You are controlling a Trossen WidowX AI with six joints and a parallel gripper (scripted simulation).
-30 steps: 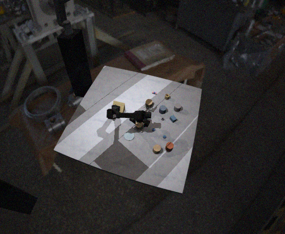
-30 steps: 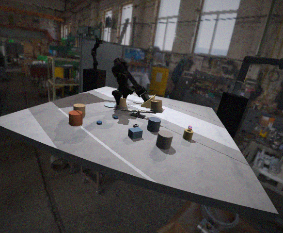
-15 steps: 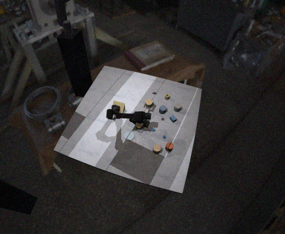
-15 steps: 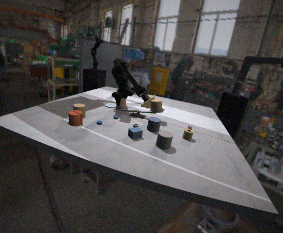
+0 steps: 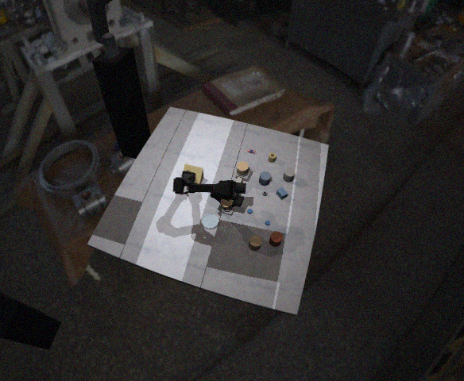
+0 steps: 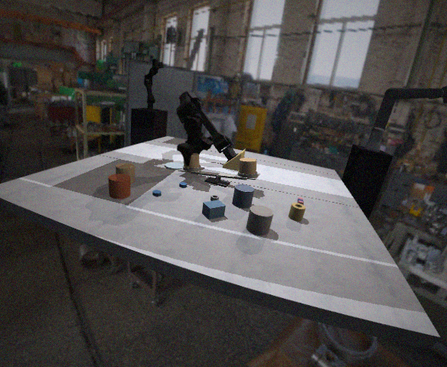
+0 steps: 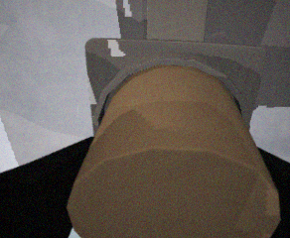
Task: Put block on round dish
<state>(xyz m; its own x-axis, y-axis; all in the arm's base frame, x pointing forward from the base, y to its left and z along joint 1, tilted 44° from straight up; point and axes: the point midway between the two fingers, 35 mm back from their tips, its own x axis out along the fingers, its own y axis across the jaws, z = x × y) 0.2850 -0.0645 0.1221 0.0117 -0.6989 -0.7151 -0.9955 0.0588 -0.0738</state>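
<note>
Now: gripper tip 70 mm past the pale blue round dish, 110 mm to the left of it and 50 mm above it. From my gripper tip the other things lie so: balance beam (20 mm ahead, 130 mm to the left, 10 mm below); then pale green block (10 mm below); then balance (20 mm ahead, 130 mm to the left, 30 mm below).
</note>
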